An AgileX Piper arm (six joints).
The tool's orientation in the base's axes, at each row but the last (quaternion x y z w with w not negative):
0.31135, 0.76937, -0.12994, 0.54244
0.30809, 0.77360, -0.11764, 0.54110
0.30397, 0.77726, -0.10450, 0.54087
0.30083, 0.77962, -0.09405, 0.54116
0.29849, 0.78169, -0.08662, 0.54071
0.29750, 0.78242, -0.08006, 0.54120
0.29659, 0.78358, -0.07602, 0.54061
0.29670, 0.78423, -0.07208, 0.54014
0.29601, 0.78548, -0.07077, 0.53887
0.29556, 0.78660, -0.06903, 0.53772
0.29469, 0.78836, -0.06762, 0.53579
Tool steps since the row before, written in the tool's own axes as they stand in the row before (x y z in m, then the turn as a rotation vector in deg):
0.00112, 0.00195, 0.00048, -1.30, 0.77, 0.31
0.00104, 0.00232, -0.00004, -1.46, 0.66, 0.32
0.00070, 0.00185, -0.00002, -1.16, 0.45, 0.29
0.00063, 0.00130, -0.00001, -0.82, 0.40, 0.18
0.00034, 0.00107, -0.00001, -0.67, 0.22, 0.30
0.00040, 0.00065, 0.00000, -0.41, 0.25, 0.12
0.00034, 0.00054, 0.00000, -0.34, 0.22, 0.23
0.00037, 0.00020, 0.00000, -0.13, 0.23, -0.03
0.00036, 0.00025, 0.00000, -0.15, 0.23, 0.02
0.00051, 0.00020, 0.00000, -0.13, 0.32, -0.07
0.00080, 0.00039, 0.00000, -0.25, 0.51, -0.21
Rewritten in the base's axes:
0.00133, 0.00163, -0.00094, 0.99, -0.01, 1.18
0.00114, 0.00220, -0.00058, 0.97, -0.16, 1.30
0.00091, 0.00173, -0.00032, 0.76, -0.20, 1.01
0.00059, 0.00128, -0.00033, 0.56, -0.07, 0.74
0.00051, 0.00099, -0.00010, 0.52, -0.21, 0.52
0.00026, 0.00068, -0.00023, 0.33, -0.01, 0.37
0.00021, 0.00057, -0.00019, 0.39, -0.05, 0.25
0.00002, 0.00031, -0.00029, 0.13, 0.15, 0.18
0.00005, 0.00034, -0.00027, 0.18, 0.12, 0.17
-0.00002, 0.00036, -0.00041, 0.15, 0.24, 0.21
0.00001, 0.00063, -0.00063, 0.17, 0.41, 0.42

